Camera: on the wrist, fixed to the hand. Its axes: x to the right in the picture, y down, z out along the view.
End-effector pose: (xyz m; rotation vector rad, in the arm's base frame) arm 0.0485 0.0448 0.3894 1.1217 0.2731 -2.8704
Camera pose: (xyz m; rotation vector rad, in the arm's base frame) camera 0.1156 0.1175 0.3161 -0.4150 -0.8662 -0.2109
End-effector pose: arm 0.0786 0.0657 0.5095 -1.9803 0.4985 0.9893
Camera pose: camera 0.1650 0.0043 0.5722 -0.9125 -1.7612 -1.7209
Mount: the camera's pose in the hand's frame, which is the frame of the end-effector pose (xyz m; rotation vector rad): 0.0016 -0.0535 -0.1109 0.2203 -0.9677 2.9680
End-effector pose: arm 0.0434 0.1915 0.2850 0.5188 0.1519 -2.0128
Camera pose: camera 0.0290 0.2517 0.1786 -0.3464 -0.8975 0.8639
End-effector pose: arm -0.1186 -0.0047 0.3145 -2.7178 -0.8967 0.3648
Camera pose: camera -0.1117 0.0199 0.4350 0.7197 -2.4551 -1.2446
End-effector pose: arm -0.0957 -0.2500 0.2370 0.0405 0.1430 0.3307
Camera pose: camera -0.0933 -0.2982 0.1237 -0.5454 0.9046 -2.6814
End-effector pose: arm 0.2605 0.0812 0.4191 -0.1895 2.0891 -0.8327
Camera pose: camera 0.1660 0.0942 0.4970 1.6808 -0.1840 0.8604
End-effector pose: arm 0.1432 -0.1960 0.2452 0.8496 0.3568 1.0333
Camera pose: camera 0.1069 -0.1579 0.1339 -0.9004 1.4386 -1.5019
